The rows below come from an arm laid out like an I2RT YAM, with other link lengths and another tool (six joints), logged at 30 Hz.
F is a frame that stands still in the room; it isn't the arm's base.
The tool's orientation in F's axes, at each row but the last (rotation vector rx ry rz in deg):
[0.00, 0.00, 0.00]
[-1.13, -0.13, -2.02]
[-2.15, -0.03, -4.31]
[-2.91, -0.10, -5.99]
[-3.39, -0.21, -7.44]
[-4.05, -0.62, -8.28]
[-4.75, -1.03, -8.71]
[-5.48, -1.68, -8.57]
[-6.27, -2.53, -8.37]
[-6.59, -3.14, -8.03]
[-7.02, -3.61, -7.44]
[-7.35, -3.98, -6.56]
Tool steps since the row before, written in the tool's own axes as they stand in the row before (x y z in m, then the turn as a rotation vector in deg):
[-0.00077, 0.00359, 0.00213, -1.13, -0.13, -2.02]
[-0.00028, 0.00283, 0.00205, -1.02, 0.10, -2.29]
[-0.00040, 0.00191, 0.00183, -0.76, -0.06, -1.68]
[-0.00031, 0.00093, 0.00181, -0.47, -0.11, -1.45]
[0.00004, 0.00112, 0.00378, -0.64, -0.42, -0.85]
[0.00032, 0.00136, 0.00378, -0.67, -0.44, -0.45]
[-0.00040, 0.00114, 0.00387, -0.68, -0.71, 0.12]
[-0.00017, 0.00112, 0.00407, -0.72, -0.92, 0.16]
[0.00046, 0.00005, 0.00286, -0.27, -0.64, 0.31]
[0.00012, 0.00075, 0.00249, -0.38, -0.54, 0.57]
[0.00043, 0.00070, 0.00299, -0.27, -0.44, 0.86]
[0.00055, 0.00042, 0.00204, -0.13, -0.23, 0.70]
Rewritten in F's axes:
[-0.00077, 0.00359, 0.00213, -1.13, -0.13, -2.02]
[-0.00018, 0.00288, 0.00199, -1.01, 0.09, -2.29]
[-0.00025, 0.00200, 0.00176, -0.76, -0.07, -1.68]
[-0.00021, 0.00105, 0.00176, -0.48, -0.13, -1.44]
[0.00019, 0.00133, 0.00371, -0.69, -0.38, -0.83]
[0.00049, 0.00157, 0.00368, -0.72, -0.37, -0.43]
[-0.00027, 0.00151, 0.00375, -0.78, -0.59, 0.16]
[-0.00009, 0.00152, 0.00394, -0.85, -0.78, 0.22]
[0.00036, 0.00030, 0.00286, -0.37, -0.56, 0.36]
[0.00011, 0.00102, 0.00239, -0.48, -0.41, 0.60]
[0.00036, 0.00101, 0.00291, -0.37, -0.29, 0.88]
[0.00047, 0.00062, 0.00201, -0.20, -0.12, 0.71]

